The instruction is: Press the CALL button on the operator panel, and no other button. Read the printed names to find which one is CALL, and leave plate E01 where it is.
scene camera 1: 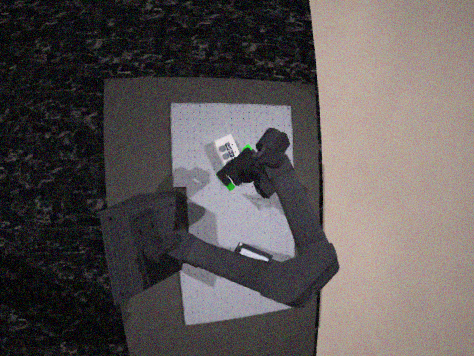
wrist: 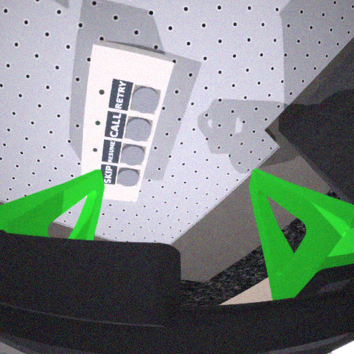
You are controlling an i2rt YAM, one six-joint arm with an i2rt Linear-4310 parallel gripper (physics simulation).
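Pixels of known places: gripper, fingertip midpoint: (scene camera 1: 230,168); arm's base, origin of the base link: (scene camera 1: 149,247).
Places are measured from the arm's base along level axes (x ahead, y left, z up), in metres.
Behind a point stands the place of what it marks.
The operator panel (scene camera 1: 227,138) @(y 0.233, x 0.332, z -0.219 m) (wrist: 132,65) is a white block with round grey buttons and dark name labels. In the wrist view the CALL button (wrist: 138,129) lies between the RETRY button (wrist: 146,99) and the RESUME button (wrist: 133,155); the SKIP button (wrist: 128,176) is lowest. My gripper (scene camera 1: 239,167) @(y 0.125, x 0.296, z -0.130 m) (wrist: 176,177) is open and empty, above the board beside the panel. It hides part of the panel in the scene view. The left fingertip overlaps the panel's edge by the SKIP label in the wrist view. A dark-rimmed pale plate (scene camera 1: 254,254) @(y -0.243, x 0.304, z -0.246 m) is partly hidden by the arm; its name is unreadable.
A pale perforated board (scene camera 1: 200,117) @(y 0.347, x 0.265, z -0.271 m) (wrist: 40,100) lies under the panel and plate, on a brown-grey table (scene camera 1: 137,125) @(y 0.389, x 0.023, z -0.284 m). The arm's base (scene camera 1: 120,225) @(y 0.087, x -0.030, z 0.055 m) stands at the left, and its links reach over the board's lower and right parts. Shadows fall across the board.
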